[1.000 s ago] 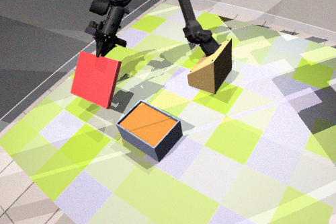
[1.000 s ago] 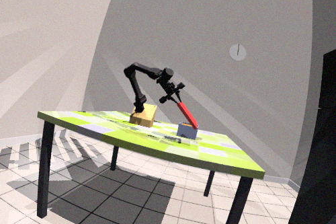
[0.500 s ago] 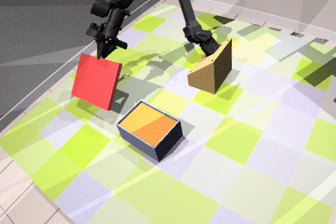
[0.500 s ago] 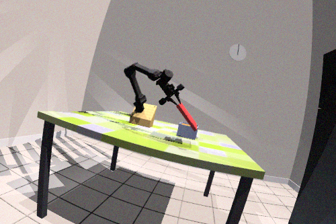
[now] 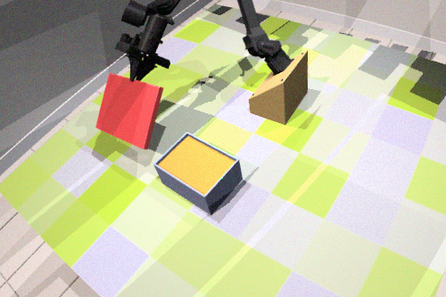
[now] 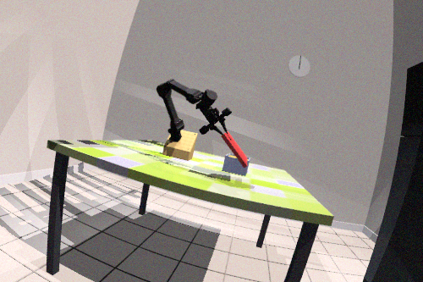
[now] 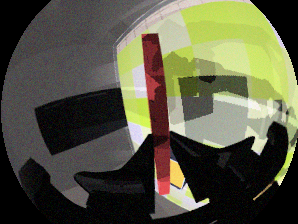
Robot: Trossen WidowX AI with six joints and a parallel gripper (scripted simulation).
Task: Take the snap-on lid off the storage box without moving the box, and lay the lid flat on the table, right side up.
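The flat red lid lies 6 cm ahead of my gripper tip, 5 cm below it and 1 cm to the left of it. From my gripper tip the other things lie so: box: 28 cm to the left, 17 cm below, 6 cm ahead.
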